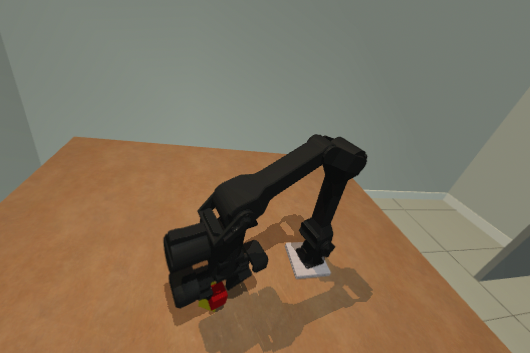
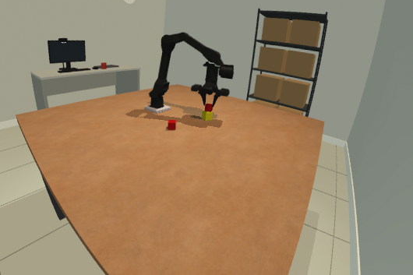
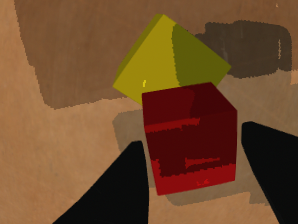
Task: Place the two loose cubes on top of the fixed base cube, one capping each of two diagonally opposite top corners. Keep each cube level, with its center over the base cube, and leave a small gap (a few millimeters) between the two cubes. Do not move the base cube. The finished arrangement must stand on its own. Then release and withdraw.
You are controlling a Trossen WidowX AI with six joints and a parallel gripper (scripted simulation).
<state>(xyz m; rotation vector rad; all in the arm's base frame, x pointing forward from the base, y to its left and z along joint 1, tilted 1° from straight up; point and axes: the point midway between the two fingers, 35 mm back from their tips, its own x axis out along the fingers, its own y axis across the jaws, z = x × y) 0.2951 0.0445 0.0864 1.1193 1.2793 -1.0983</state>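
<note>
The yellow base cube lies 1 cm ahead of my gripper tip, 2 cm to the right of it and 4 cm below it.
</note>
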